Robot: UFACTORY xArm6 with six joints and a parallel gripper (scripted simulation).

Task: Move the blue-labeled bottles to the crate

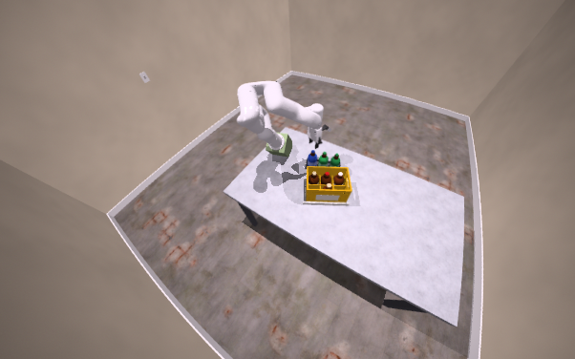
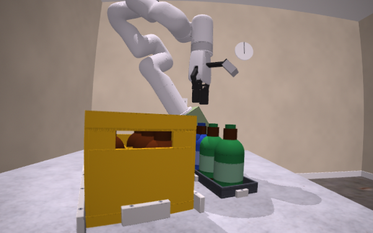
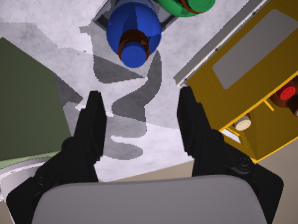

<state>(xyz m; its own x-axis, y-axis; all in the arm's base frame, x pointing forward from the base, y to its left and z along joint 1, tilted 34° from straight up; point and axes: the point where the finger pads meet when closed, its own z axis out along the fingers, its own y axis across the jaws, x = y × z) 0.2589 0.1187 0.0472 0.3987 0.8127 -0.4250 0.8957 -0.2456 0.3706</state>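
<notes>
Now: hand 10 mm to the right of the blue-labeled bottle and 160 mm above it. The rest, counted from my hand: dark tray: 80 mm ahead, 40 mm to the left, 230 mm below; yellow crate: 200 mm ahead, 170 mm to the right, 160 mm below.
</notes>
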